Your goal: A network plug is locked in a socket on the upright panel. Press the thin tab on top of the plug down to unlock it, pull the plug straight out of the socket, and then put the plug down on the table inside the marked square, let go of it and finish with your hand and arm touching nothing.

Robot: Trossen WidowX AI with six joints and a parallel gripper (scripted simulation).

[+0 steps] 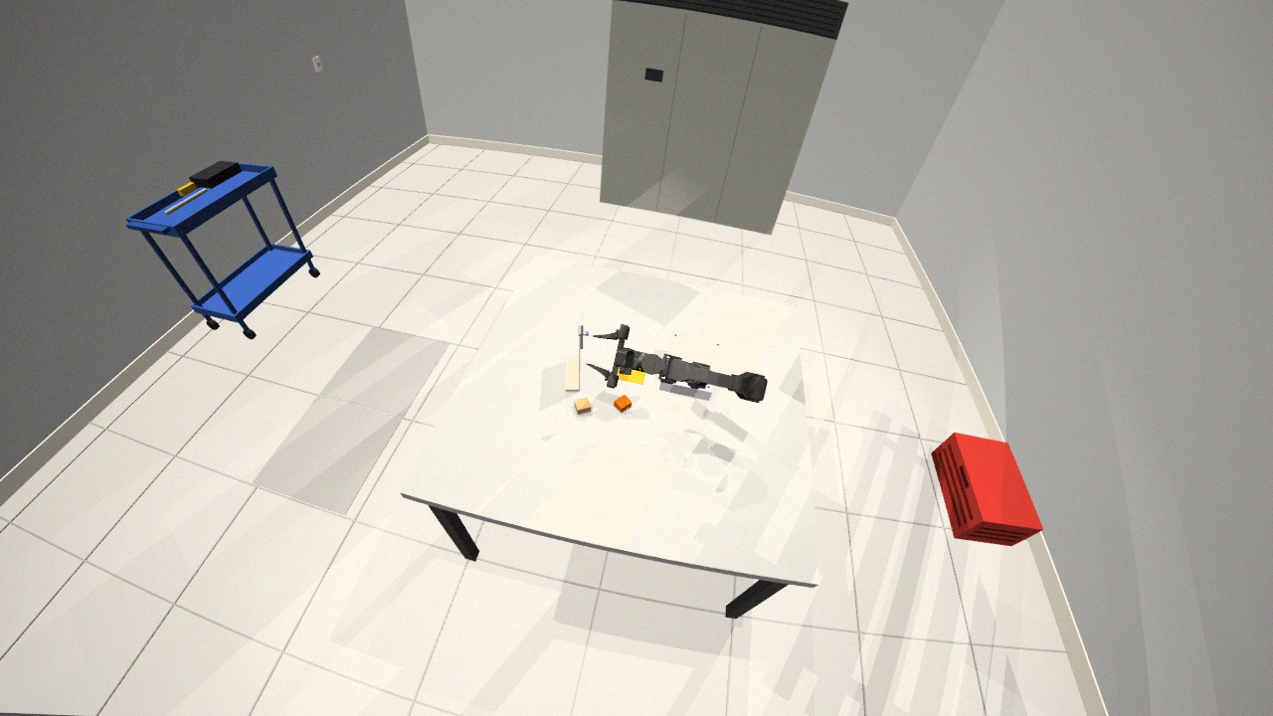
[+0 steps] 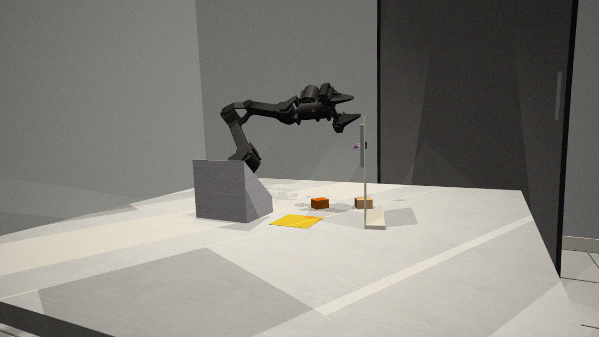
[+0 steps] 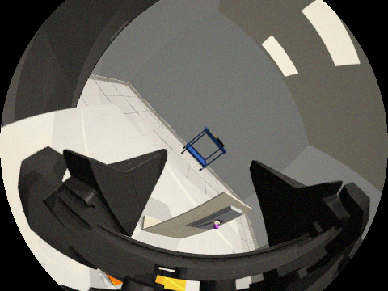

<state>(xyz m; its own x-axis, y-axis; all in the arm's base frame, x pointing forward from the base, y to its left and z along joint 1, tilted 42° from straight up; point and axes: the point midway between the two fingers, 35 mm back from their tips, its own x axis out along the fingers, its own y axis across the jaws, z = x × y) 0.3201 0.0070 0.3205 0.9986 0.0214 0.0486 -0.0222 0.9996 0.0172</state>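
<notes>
My gripper tip is 170 mm to the left of the network plug, 110 mm above it and 70 mm short of it. Round my gripper tip: tan cube 310 mm below, 20 mm to the right, 20 mm ahead; orange cube 310 mm below, 110 mm behind, 70 mm to the right; upright panel 190 mm below, 170 mm to the right, 90 mm ahead.
</notes>
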